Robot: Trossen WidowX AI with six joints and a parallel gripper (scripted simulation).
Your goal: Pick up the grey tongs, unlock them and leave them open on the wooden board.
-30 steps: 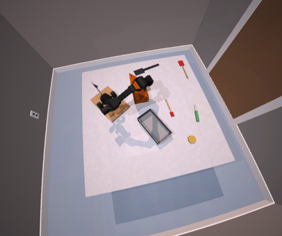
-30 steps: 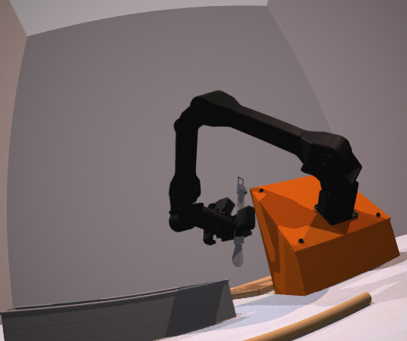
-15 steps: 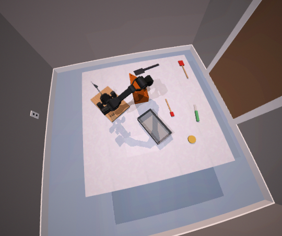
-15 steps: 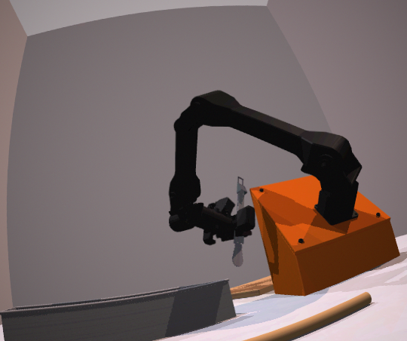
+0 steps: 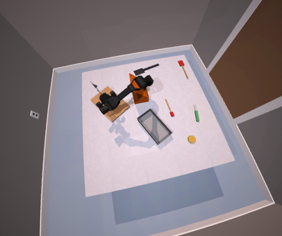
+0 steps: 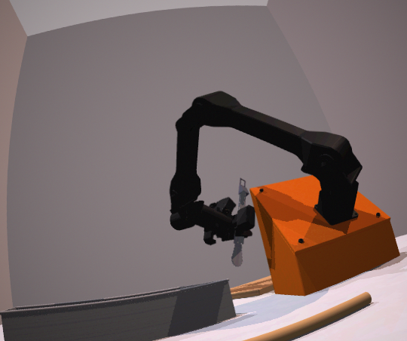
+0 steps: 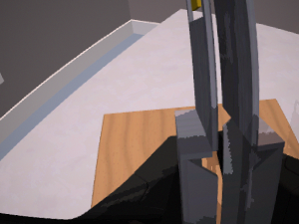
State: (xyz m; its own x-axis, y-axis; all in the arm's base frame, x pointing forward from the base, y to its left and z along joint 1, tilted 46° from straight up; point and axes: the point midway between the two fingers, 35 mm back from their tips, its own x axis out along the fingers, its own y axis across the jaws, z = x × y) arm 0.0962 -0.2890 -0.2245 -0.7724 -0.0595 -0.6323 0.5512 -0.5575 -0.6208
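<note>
Right now my gripper tip is 15 cm above the wooden board, 2 cm to the right of it and 1 cm past it. Also, from my gripper tip: black spatula (48 cm to the left, 38 cm behind, 16 cm below); roasting tin (41 cm to the left, 33 cm ahead, 13 cm below).
</note>
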